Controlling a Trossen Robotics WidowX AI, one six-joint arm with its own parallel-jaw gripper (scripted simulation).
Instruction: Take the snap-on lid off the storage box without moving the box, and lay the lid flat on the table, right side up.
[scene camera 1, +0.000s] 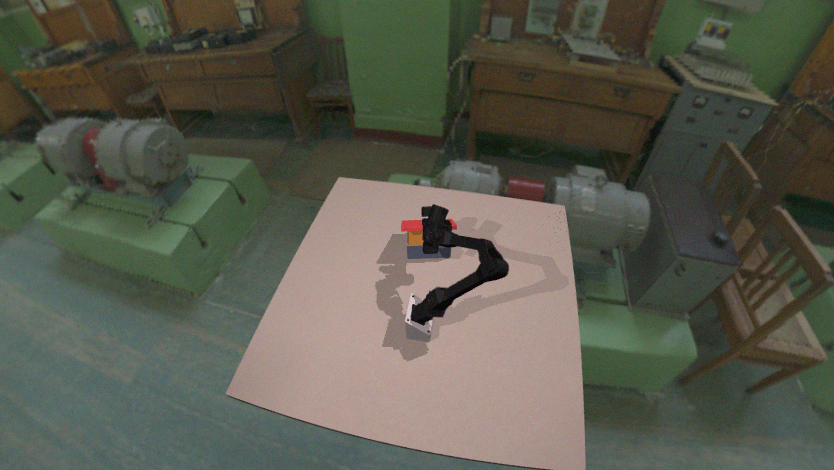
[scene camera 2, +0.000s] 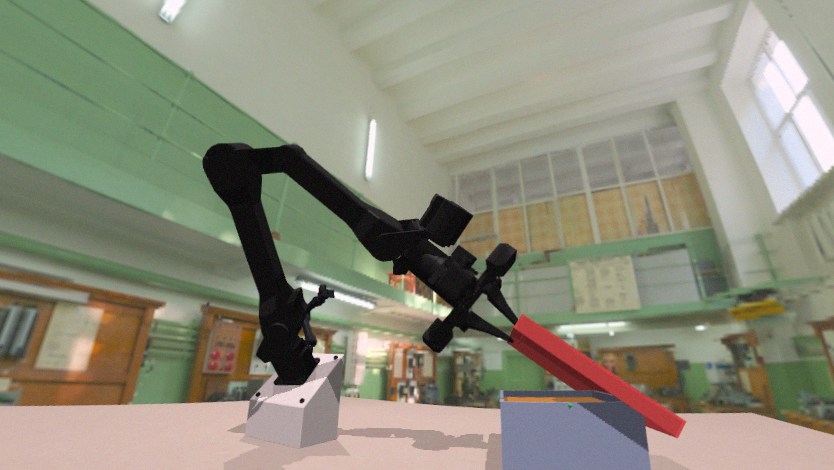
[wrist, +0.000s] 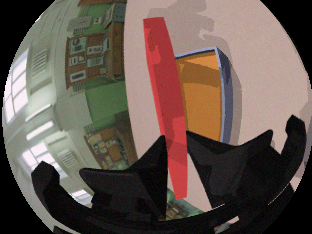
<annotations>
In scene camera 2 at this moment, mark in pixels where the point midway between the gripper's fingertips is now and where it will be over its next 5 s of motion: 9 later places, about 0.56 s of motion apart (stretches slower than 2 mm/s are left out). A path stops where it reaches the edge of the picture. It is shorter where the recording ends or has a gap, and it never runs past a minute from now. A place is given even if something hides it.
The gripper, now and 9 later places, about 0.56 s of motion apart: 518, 335; 523, 320; 522, 304; 521, 290; 519, 292; 516, 297; 512, 301; 510, 305; 507, 309; 505, 311
</annotations>
